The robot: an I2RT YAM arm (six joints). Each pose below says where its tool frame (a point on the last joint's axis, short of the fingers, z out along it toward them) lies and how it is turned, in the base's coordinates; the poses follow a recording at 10 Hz.
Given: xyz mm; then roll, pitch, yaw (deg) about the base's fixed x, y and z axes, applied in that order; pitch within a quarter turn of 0, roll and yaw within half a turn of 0.
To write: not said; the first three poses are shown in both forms.
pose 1, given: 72.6 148.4 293.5 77.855 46.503 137.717
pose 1, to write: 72.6 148.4 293.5 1.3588 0.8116 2.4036
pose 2, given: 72.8 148.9 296.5 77.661 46.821 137.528
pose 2, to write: 72.8 148.9 296.5 1.3554 0.8172 2.4003
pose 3, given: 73.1 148.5 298.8 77.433 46.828 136.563
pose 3, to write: 73.1 148.5 298.8 1.3515 0.8173 2.3835
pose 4, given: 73.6 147.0 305.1 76.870 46.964 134.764
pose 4, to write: 73.6 147.0 305.1 1.3416 0.8197 2.3521
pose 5, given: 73.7 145.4 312.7 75.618 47.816 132.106
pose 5, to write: 73.7 145.4 312.7 1.3198 0.8345 2.3057
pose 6, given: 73.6 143.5 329.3 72.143 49.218 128.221
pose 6, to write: 73.6 143.5 329.3 1.2591 0.8590 2.2379
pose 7, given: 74.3 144.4 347.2 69.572 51.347 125.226
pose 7, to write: 74.3 144.4 347.2 1.2143 0.8962 2.1856
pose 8, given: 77.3 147.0 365.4 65.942 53.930 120.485
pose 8, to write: 77.3 147.0 365.4 1.1509 0.9413 2.1029
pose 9, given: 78.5 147.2 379.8 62.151 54.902 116.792
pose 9, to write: 78.5 147.2 379.8 1.0847 0.9582 2.0384
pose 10, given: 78.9 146.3 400.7 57.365 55.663 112.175
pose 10, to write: 78.9 146.3 400.7 1.0012 0.9715 1.9578
